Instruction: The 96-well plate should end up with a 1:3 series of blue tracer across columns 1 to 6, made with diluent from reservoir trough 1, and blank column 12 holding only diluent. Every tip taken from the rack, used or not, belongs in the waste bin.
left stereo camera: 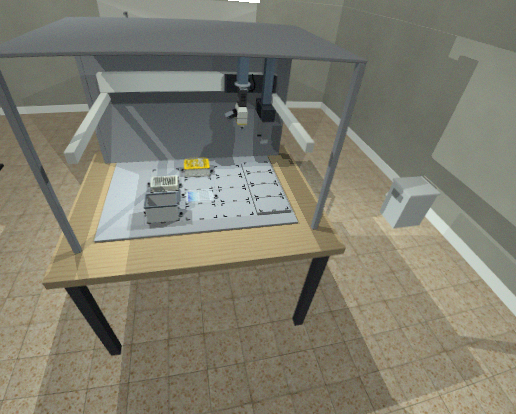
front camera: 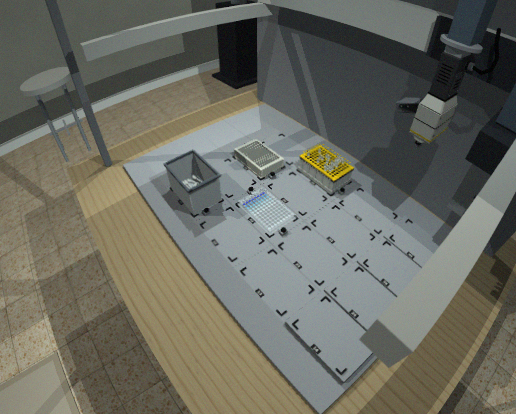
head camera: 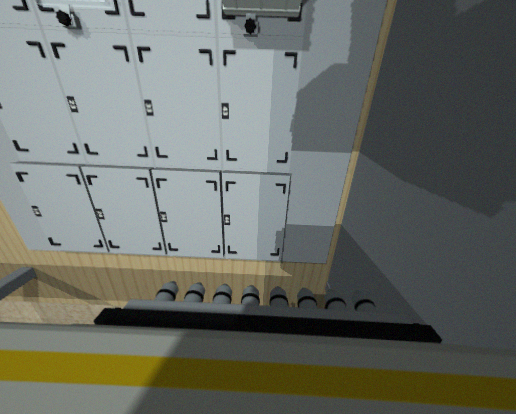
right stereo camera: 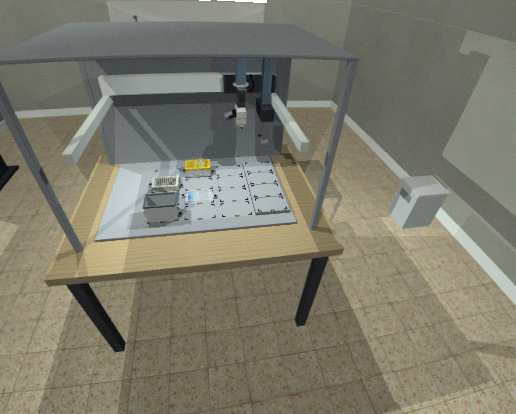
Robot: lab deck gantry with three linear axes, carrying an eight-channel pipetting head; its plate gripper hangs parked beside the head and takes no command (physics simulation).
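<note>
The pipetting head (front camera: pixel 434 117) (left stereo camera: pixel 242 115) (right stereo camera: pixel 241 115) hangs high over the deck's right rear; its nozzles (head camera: pixel 250 297) carry no tips. The parked gripper (left stereo camera: pixel 265 139) hangs right of it, high above the deck; its finger spacing is unclear. The 96-well plate (front camera: pixel 270 212) (left stereo camera: pixel 200 196) (right stereo camera: pixel 200 196) is dark blue at its left end, fading to pale. The reservoir (front camera: pixel 271 167) (left stereo camera: pixel 164 187) (right stereo camera: pixel 165 187) stands behind the bin, its liquid unreadable. The yellow tip rack (front camera: pixel 325 159) (left stereo camera: pixel 197 164) (right stereo camera: pixel 198 164) is partly filled. The grey waste bin (front camera: pixel 200 196) (left stereo camera: pixel 162 214) (right stereo camera: pixel 162 213) holds loose tips, seen in the front view.
A white side rail (front camera: pixel 445 280) (left stereo camera: pixel 292 122) runs along the right side, and another rail (front camera: pixel 175 32) (left stereo camera: pixel 87 129) along the left. A raised deck section (front camera: pixel 330 340) (head camera: pixel 192 210) lies at the right. Frame posts (left stereo camera: pixel 340 145) (right stereo camera: pixel 335 145) stand at the front corners.
</note>
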